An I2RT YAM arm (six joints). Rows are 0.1 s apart.
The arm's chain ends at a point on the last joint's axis. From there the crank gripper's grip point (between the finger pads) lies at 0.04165 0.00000 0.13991 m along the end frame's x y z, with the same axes.
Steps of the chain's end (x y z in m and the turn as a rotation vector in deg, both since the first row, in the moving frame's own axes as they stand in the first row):
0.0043, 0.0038, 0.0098, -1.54, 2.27, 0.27
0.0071, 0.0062, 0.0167, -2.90, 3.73, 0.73
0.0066, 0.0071, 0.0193, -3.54, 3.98, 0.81
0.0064, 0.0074, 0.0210, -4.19, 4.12, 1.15
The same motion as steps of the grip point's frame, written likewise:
0.0098, 0.0077, 0.0080, -1.54, 2.27, 0.27
0.0161, 0.0138, 0.0135, -2.90, 3.73, 0.73
0.0161, 0.0163, 0.0158, -3.54, 3.98, 0.81
0.0162, 0.0184, 0.0172, -4.19, 4.12, 1.15

